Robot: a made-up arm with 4 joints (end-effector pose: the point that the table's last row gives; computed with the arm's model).
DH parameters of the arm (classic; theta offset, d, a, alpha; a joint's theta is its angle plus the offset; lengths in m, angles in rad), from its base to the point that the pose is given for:
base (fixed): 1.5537 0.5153 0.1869 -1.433
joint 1: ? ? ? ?
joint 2: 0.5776 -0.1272 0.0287 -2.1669
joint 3: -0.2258 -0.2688 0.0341 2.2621
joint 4: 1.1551 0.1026 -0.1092 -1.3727
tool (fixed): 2.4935 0.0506 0 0
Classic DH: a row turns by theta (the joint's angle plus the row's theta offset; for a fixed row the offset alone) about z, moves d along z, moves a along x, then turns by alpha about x.
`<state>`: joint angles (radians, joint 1 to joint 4).
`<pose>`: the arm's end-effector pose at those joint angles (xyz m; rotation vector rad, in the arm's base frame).
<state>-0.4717 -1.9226 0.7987 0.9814</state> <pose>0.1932 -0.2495 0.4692 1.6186 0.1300 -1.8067</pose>
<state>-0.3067 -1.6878 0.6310 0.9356</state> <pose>0.2725 -0.2063 0.5713 1.5573 0.0624 -1.4053</pose>
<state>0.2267 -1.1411 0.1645 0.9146</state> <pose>0.3966 0.0647 0.7384 1.1326 0.2901 -0.4676</pose>
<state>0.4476 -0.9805 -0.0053 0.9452</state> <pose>0.4076 0.1823 0.7349 0.9062 0.4882 -0.2249</pose>
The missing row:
joint 1: 0.0875 -0.0842 -0.0673 1.2477
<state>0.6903 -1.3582 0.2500 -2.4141</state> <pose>0.1984 0.2466 0.6843 -0.6792 2.0584 1.0746</pose>
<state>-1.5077 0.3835 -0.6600 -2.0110</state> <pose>0.2115 0.0400 0.5106 -2.2831 -1.4563 1.5630</pose>
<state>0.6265 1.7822 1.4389 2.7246</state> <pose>-0.2523 0.1143 0.4240 2.4950 -1.3735 -1.1779</pose>
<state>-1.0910 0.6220 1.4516 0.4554</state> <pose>0.1715 0.2042 0.7992 1.4634 -0.1636 -0.2163</pose>
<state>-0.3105 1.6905 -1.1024 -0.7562</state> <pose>-0.0443 0.4137 0.5386 0.0358 1.8541 0.4000</pose>
